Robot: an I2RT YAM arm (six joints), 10 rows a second.
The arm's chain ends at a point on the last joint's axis. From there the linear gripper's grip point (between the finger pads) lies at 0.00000 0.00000 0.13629 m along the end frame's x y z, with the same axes.
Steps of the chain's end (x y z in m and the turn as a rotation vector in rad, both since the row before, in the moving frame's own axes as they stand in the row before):
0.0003, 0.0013, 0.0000, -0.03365, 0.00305, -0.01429
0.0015, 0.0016, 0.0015, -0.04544, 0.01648, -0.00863
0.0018, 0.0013, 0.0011, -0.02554, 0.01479, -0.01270
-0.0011, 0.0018, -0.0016, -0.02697, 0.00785, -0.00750
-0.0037, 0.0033, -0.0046, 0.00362, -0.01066, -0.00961
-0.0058, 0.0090, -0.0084, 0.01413, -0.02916, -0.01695
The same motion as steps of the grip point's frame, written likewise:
0.0007, 0.0059, -0.0001, -0.03365, 0.00305, -0.01429
0.0038, 0.0078, 0.0013, -0.04544, 0.01648, -0.00863
0.0038, 0.0048, 0.0010, -0.02554, 0.01479, -0.01270
0.0000, 0.0055, -0.0017, -0.02697, 0.00785, -0.00750
-0.0052, 0.0028, -0.0046, 0.00362, -0.01066, -0.00961
-0.0098, 0.0071, -0.0085, 0.01413, -0.02916, -0.01695

